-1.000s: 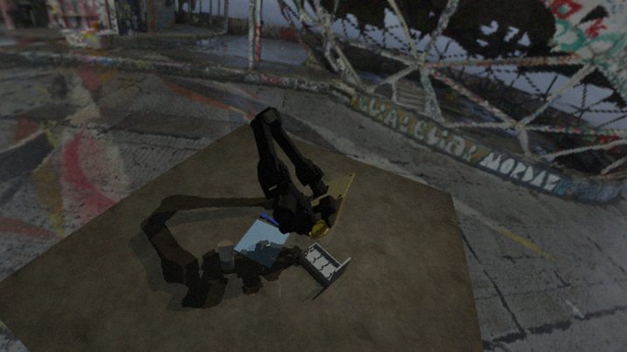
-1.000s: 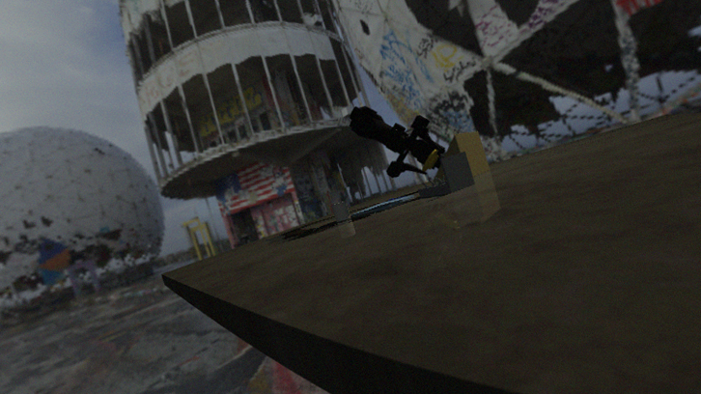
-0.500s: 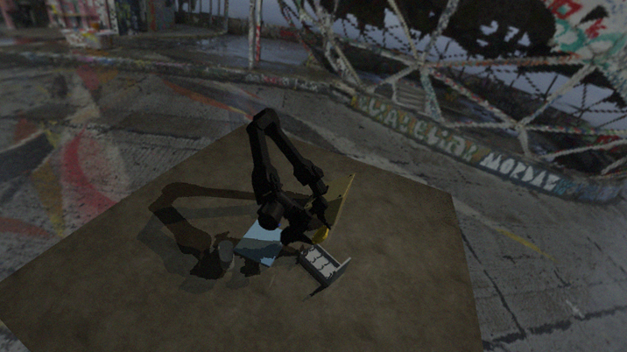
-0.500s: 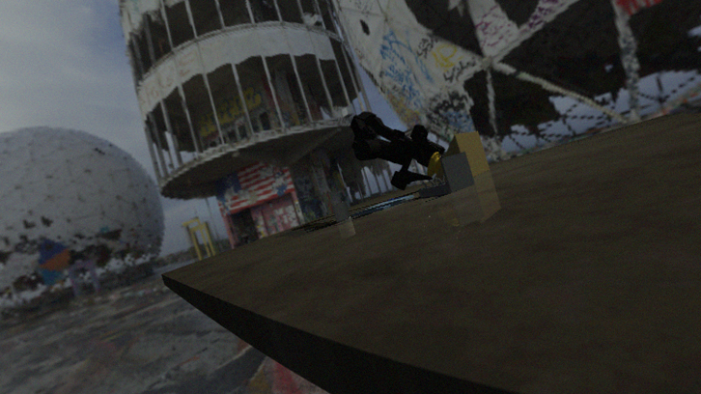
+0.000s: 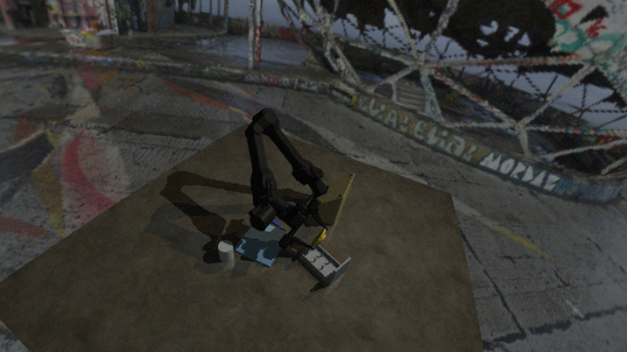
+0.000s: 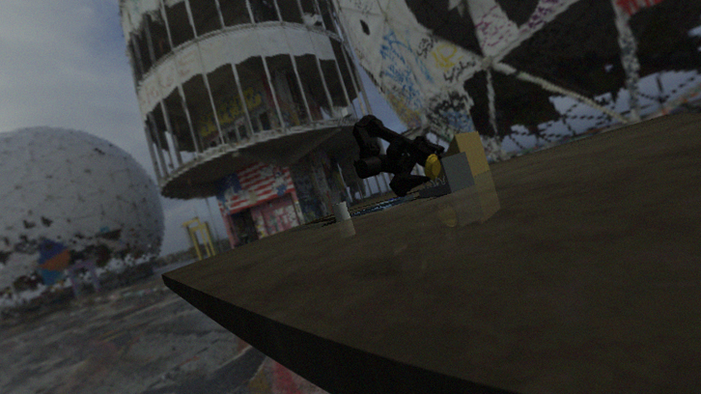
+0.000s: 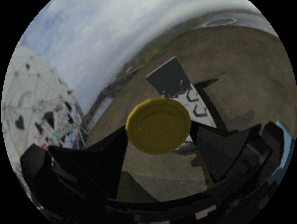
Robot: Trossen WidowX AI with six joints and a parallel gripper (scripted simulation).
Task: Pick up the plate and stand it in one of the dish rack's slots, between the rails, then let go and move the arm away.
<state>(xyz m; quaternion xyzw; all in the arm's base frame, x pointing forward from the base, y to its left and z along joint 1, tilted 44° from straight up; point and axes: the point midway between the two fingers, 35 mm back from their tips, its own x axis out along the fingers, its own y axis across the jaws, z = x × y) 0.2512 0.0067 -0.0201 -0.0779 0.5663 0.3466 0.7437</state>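
The grey dish rack lies 5 cm ahead of my gripper tip, 4 cm below it and 3 cm to the left of it. Round my gripper tip: blue spoon 20 cm to the right, 7 cm behind, 6 cm below; then yellow plate 1 cm to the right; then light blue mat 18 cm to the right, 6 cm below, 3 cm ahead.
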